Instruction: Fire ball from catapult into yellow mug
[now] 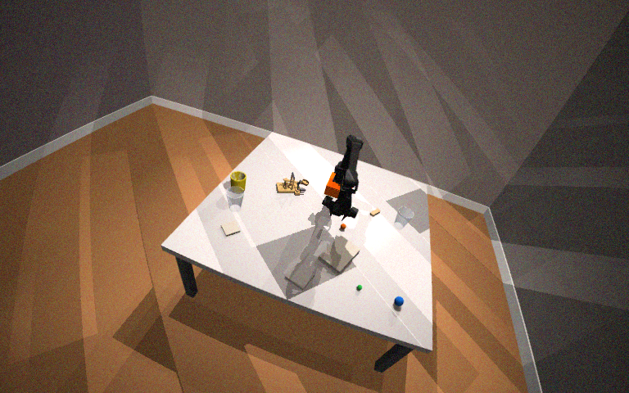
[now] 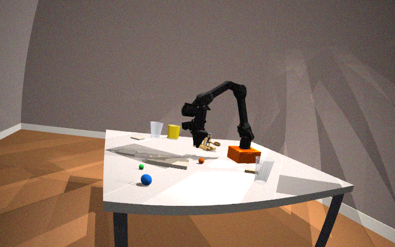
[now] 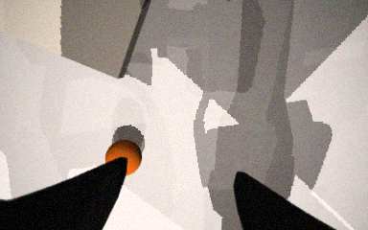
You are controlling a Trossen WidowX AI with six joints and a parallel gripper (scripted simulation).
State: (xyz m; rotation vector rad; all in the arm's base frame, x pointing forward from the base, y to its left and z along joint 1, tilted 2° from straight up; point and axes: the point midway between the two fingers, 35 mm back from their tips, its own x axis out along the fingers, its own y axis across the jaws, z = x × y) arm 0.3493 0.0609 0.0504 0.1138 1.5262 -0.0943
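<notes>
The orange ball lies 6 cm below my gripper tip, 5 cm to the left of it and 2 cm behind it. From my gripper tip the other things lie so: green ball (32 cm ahead, 20 cm to the left, 7 cm below); then small wooden catapult (29 cm to the right, 21 cm behind, 3 cm below); then small wooden block (24 cm behind, 22 cm to the left, 7 cm below).
</notes>
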